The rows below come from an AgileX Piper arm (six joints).
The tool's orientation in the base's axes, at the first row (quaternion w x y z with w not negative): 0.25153 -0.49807 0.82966 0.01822
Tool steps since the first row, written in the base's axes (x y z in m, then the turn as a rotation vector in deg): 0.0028 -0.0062 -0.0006 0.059 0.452 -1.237; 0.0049 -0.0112 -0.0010 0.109 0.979 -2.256; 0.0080 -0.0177 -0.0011 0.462 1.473 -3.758; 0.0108 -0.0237 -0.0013 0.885 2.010 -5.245
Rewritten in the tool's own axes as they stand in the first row. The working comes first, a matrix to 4 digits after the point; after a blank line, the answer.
The tool's axes in the first row as the columns of a matrix, in the base's axes (used below as rounded here):
-0.3773 -0.8356 0.3992
-0.8173 0.5032 0.2808
-0.4355 -0.2203 -0.8728

0.0043 -0.0053 -0.0001 0.147 0.451 1.230; 0.0077 -0.0095 -0.0003 0.141 0.899 2.287; 0.0119 -0.0153 -0.0008 0.258 1.183 3.878; 0.0159 -0.0207 -0.0012 0.308 1.427 5.496
